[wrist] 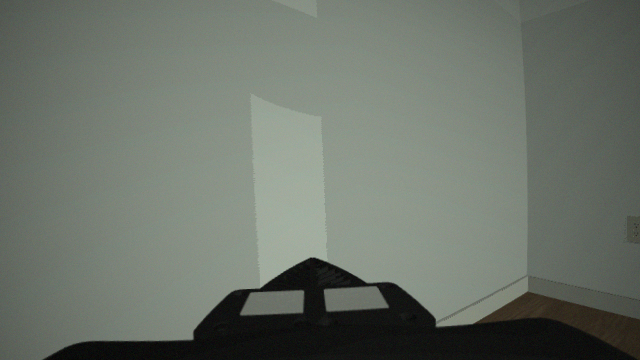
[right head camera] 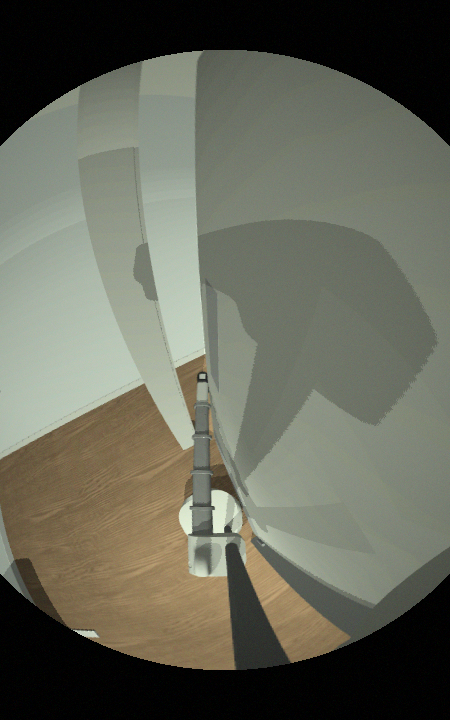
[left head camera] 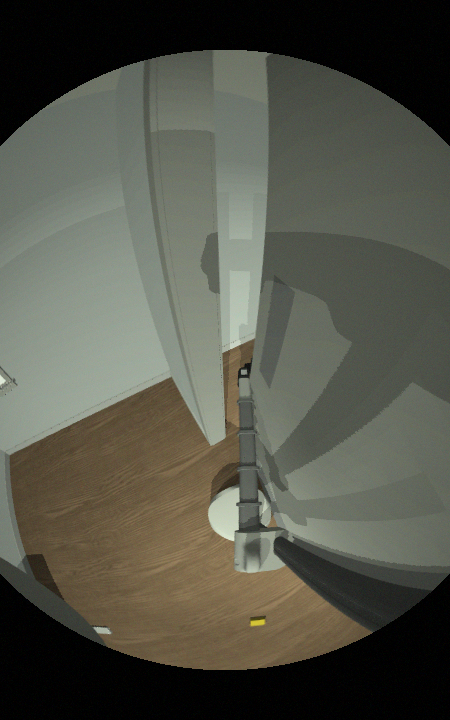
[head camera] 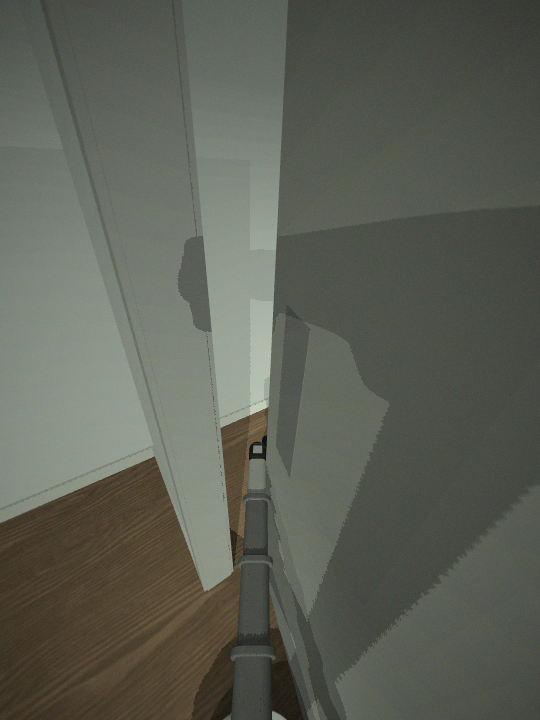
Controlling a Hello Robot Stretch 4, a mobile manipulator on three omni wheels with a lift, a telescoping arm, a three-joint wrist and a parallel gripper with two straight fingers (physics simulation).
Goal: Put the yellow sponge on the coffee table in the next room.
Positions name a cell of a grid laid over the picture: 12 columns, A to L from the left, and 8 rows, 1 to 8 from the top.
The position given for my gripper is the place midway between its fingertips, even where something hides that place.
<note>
I see my gripper (wrist: F7) and a doorway (head camera: C1).
</note>
